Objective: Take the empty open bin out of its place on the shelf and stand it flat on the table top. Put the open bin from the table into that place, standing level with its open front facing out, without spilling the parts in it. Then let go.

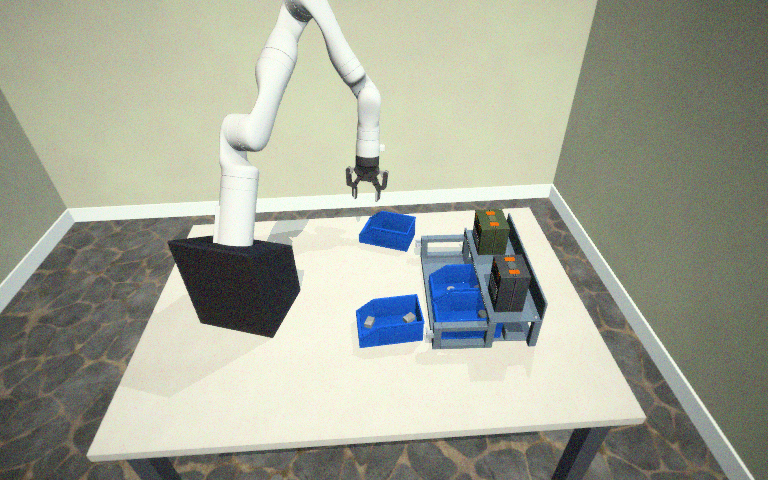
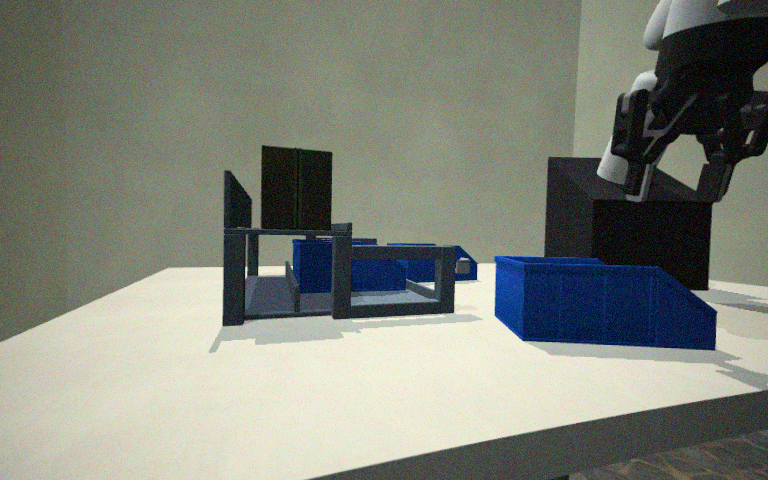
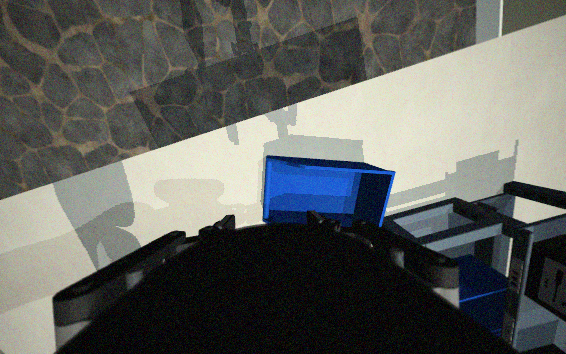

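Where they show: gripper, fingertip midpoint: (image 1: 366, 199) (image 2: 671, 201); arm's base at its link origin: (image 1: 234, 243) (image 2: 620, 176).
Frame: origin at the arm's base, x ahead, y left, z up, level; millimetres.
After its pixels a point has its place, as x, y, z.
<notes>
The empty blue bin (image 1: 387, 233) @(381, 277, -171) (image 2: 600, 305) @(404, 374, -196) (image 3: 312, 187) @(376, 330, -230) stands flat on the table top at the far side, left of the shelf. My gripper (image 1: 366, 198) @(307, 356, -93) (image 2: 673, 199) @(307, 356, -93) (image 3: 271, 223) @(307, 356, -93) is open with nothing between its fingers and hangs above that bin, apart from it. The other open blue bin (image 1: 390, 335) @(411, -126, -196) (image 2: 470, 275) @(328, -40, -223), with grey parts in it, stands on the table in front of the shelf's near end. The grey shelf (image 1: 436, 336) @(529, -137, -180) (image 2: 341, 277) @(637, 253, -185) has an empty place in its lower tier at the far end.
Two blue bins (image 1: 453, 276) @(587, 105, -196) (image 1: 455, 310) @(588, -8, -221) with parts stand in the shelf's middle and near places. A green box (image 1: 490, 233) @(682, 130, -51) (image 2: 296, 189) @(689, 230, -84) and a dark grey box (image 1: 508, 288) @(696, -94, -47) stand on its upper board. The black pedestal (image 1: 235, 288) @(22, -104, -61) (image 2: 651, 243) @(16, 90, -144) carries the arm at the left.
</notes>
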